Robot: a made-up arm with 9 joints. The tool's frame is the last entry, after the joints.
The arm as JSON. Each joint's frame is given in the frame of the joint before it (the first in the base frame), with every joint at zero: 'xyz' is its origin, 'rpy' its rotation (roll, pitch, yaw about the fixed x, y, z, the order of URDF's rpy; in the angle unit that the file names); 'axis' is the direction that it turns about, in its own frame. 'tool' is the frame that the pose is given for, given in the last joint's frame.
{
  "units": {
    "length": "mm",
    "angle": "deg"
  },
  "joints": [
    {
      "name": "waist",
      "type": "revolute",
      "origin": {
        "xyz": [
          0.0,
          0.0,
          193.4
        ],
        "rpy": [
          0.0,
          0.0,
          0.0
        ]
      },
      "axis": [
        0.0,
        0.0,
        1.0
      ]
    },
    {
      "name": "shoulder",
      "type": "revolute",
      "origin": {
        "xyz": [
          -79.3,
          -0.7,
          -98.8
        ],
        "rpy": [
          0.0,
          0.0,
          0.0
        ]
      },
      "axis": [
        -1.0,
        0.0,
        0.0
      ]
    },
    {
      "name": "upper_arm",
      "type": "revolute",
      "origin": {
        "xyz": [
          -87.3,
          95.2,
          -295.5
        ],
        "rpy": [
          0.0,
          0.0,
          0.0
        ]
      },
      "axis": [
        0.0,
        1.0,
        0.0
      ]
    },
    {
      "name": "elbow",
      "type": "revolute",
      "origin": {
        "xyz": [
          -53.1,
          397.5,
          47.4
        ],
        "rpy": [
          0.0,
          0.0,
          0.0
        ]
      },
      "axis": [
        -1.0,
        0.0,
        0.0
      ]
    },
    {
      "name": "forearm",
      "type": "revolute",
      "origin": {
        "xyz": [
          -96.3,
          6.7,
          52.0
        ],
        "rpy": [
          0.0,
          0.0,
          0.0
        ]
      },
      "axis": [
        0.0,
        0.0,
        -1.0
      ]
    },
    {
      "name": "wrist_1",
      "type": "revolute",
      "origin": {
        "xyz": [
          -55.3,
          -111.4,
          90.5
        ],
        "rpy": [
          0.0,
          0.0,
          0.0
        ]
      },
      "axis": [
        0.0,
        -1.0,
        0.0
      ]
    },
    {
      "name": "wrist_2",
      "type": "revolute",
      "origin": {
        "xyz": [
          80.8,
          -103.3,
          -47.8
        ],
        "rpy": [
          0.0,
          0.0,
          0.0
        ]
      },
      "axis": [
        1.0,
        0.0,
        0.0
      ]
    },
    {
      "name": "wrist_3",
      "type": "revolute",
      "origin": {
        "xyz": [
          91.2,
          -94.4,
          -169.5
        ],
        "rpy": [
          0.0,
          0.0,
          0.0
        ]
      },
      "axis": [
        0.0,
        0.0,
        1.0
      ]
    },
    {
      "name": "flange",
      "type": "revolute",
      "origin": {
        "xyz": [
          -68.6,
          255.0,
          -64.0
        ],
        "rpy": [
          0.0,
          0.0,
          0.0
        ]
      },
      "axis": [
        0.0,
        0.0,
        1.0
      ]
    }
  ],
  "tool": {
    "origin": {
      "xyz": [
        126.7,
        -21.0,
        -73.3
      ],
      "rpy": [
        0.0,
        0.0,
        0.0
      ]
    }
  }
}
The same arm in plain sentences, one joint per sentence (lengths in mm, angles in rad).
The arm has nine revolute joints in a row. What follows holds with every joint at zero, and every direction is one of the base frame's. The first joint sits 193.4 mm along +z from the base frame's origin and rotates about +z. The second joint sits 79.3 mm along -x and 0.7 mm along -y and 98.8 mm along -z from the first joint and rotates about -x. The third joint sits 87.3 mm along -x and 95.2 mm along +y and 295.5 mm along -z from the second joint and rotates about +y. The fourth joint sits 53.1 mm along -x and 397.5 mm along +y and 47.4 mm along +z from the third joint and rotates about -x. The fifth joint sits 96.3 mm along -x and 6.7 mm along +y and 52.0 mm along +z from the fourth joint and rotates about -z. The sixth joint sits 55.3 mm along -x and 111.4 mm along -y and 90.5 mm along +z from the fifth joint and rotates about -y. The seventh joint sits 80.8 mm along +x and 103.3 mm along -y and 47.8 mm along -z from the sixth joint and rotates about +x. The eighth joint sits 91.2 mm along +x and 94.4 mm along -y and 169.5 mm along -z from the seventh joint and rotates about +z. The ninth joint sits 68.6 mm along -x and 255.0 mm along +y and 64.0 mm along -z from the eighth joint and rotates about +z. The tool frame, which is the frame that the pose is given for, sits 126.7 mm along +x and 21.0 mm along -y and 73.3 mm along -z from the ninth joint; its axes are parallel to the base frame's.
